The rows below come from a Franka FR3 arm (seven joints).
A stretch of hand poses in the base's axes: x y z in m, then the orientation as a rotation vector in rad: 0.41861 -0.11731 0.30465 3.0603 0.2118 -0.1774; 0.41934 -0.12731 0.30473 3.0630 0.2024 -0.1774; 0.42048 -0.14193 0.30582 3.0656 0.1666 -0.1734; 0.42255 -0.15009 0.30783 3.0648 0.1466 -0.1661; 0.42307 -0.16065 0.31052 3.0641 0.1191 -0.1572; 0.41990 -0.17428 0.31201 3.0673 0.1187 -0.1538; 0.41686 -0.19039 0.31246 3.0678 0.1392 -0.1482; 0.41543 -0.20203 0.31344 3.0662 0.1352 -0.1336; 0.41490 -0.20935 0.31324 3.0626 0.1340 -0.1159; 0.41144 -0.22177 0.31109 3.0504 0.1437 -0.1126
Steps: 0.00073 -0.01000 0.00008 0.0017 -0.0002 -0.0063; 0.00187 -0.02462 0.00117 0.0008 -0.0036 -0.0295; 0.00394 -0.03278 0.00318 -0.0018 -0.0089 -0.0422; 0.00446 -0.04334 0.00587 -0.0047 -0.0155 -0.0597; 0.00129 -0.05697 0.00736 -0.0016 -0.0176 -0.0601; -0.00175 -0.07308 0.00781 0.0005 -0.0207 -0.0468; -0.00318 -0.08472 0.00879 -0.0014 -0.0304 -0.0489; -0.00371 -0.09204 0.00859 -0.0050 -0.0421 -0.0489; -0.00717 -0.10446 0.00644 -0.0163 -0.0445 -0.0415
